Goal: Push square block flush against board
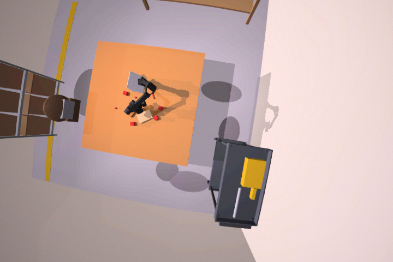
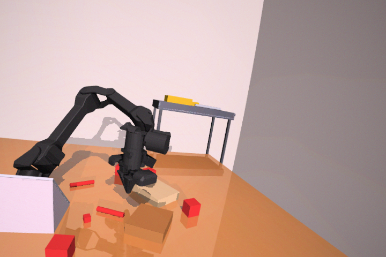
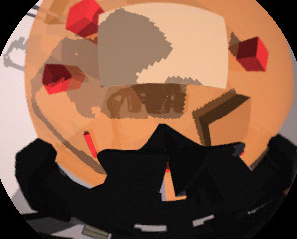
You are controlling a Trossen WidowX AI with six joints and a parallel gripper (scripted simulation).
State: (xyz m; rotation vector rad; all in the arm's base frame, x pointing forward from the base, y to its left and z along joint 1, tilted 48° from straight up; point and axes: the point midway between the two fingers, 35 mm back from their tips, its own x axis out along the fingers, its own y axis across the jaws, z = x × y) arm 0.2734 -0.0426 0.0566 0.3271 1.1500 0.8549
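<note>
Right now my gripper tip is 10 cm short of the pale board, 4 cm to the right of it and 2 cm above it. Also, from my gripper tip: brown square block: 4 cm ahead, 13 cm to the right, 2 cm below.
</note>
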